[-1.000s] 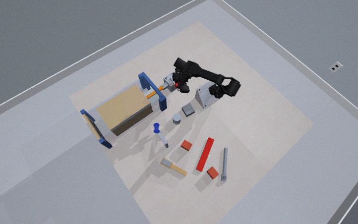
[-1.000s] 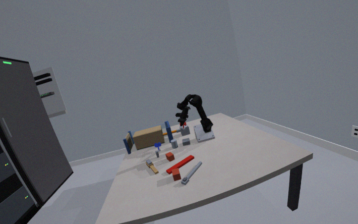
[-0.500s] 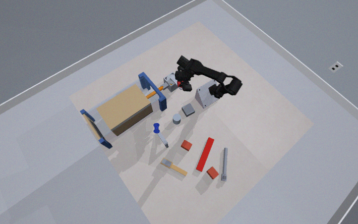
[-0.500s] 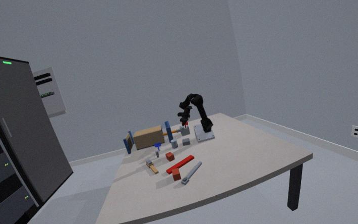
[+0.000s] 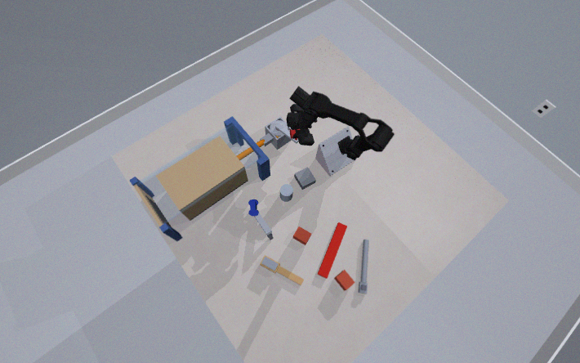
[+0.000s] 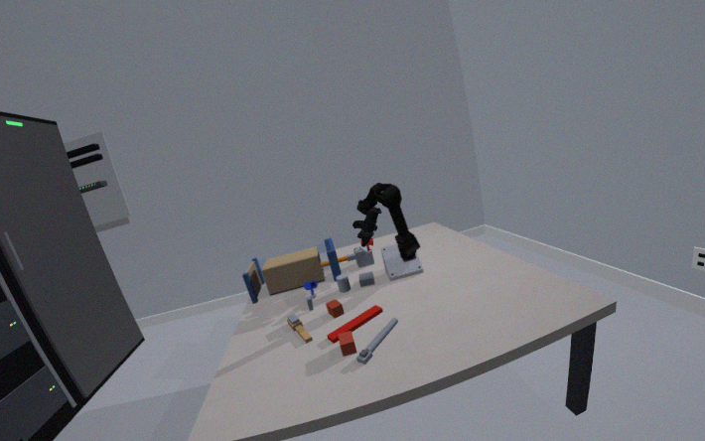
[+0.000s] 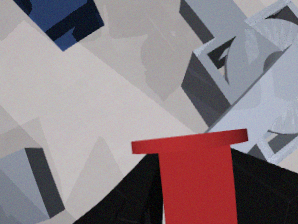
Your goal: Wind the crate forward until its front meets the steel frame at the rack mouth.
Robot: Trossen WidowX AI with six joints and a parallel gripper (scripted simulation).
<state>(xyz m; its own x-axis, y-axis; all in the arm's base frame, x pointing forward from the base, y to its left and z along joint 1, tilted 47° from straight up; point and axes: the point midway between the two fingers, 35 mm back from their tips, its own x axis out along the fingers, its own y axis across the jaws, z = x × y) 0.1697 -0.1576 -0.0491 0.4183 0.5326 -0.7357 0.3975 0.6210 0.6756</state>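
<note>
Now: the blue frame 170 mm ahead of my gripper tip, 80 mm to the right of it and 30 mm below it. From my gripper tip the other things lie so: red knob 20 mm behind, 10 mm to the left; then grey winch 10 mm behind, 100 mm to the right, 100 mm below; then red-knobbed handle 10 mm behind, 30 mm to the right, 30 mm below.
</note>
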